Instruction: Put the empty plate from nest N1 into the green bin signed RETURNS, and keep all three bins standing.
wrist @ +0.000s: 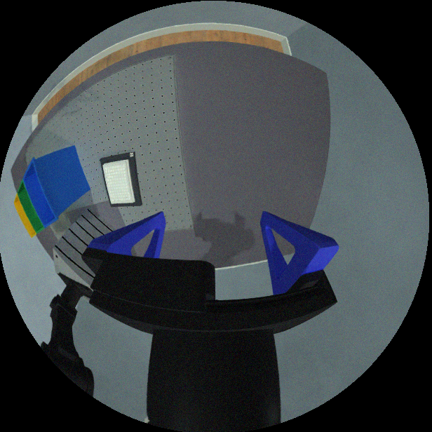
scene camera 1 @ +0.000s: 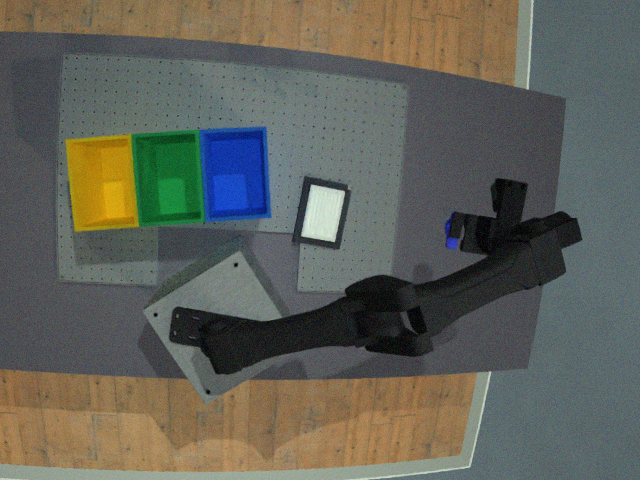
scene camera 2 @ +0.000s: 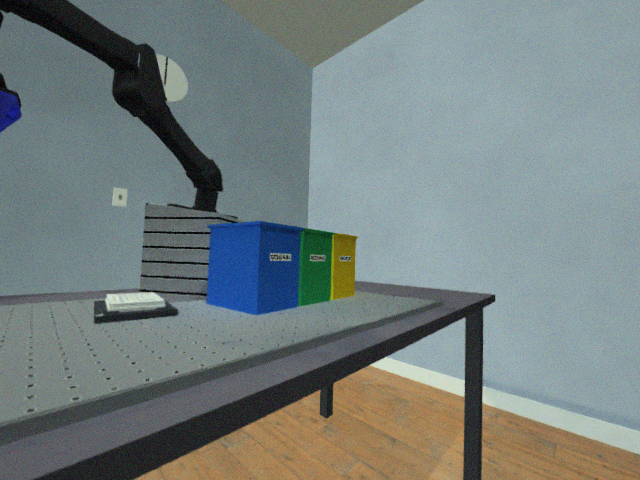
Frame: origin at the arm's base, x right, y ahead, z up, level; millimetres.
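Where they show: gripper, fingertip midpoint: (scene camera 1: 467, 228); arm's base, origin of the base link: (scene camera 1: 222, 332) (scene camera 2: 203, 214).
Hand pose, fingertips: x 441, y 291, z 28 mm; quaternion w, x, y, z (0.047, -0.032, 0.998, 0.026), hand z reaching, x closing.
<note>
Things, the pixels of their centre, and the offset from my fingertips. Level surfaces: height alone.
- white ribbed plate, body centre: (scene camera 2: 134, 301) (scene camera 1: 323, 213) dx -248, dy -41, dz -244 mm
- dark nest, body centre: (scene camera 2: 133, 307) (scene camera 1: 322, 213) dx -248, dy -41, dz -256 mm
- green bin, body centre: (scene camera 1: 175, 178) (scene camera 2: 292, 265) dx -596, dy -22, dz -173 mm
- blue bin, body centre: (scene camera 1: 236, 174) (scene camera 2: 253, 265) dx -469, dy +11, dz -173 mm
- yellow bin, body centre: (scene camera 1: 115, 182) (scene camera 2: 321, 264) dx -724, dy -54, dz -173 mm
- grey perforated board, its level: dz -263 mm
A white ribbed plate (scene camera 1: 324, 212) (scene camera 2: 135, 301) (wrist: 119, 182) lies in a dark nest (scene camera 1: 316, 243) (scene camera 2: 135, 316) (wrist: 137, 191); no nest label is readable. The green bin (scene camera 1: 168, 178) (scene camera 2: 315, 268) (wrist: 30, 206) stands upright between the blue bin (scene camera 1: 235, 173) (scene camera 2: 253, 268) (wrist: 61, 177) and the yellow bin (scene camera 1: 103, 180) (scene camera 2: 343, 268) (wrist: 24, 216), both upright. The sign on the green bin is blurred. My gripper (wrist: 212, 216) is open and empty, high up and well to the right of the nest in scene camera 1. In scene camera 2, part of a blue fingertip shows at the left edge.
A grey perforated board (scene camera 1: 351, 129) (scene camera 2: 155, 361) (wrist: 155, 120) bears the nest and bins. A grey block with dark stripes (scene camera 1: 222, 294) (scene camera 2: 173, 253) (wrist: 82, 240) carries the arm's base, close to the bins. The arm (scene camera 1: 305, 325) (scene camera 2: 165, 129) reaches over the table's near side in scene camera 1.
</note>
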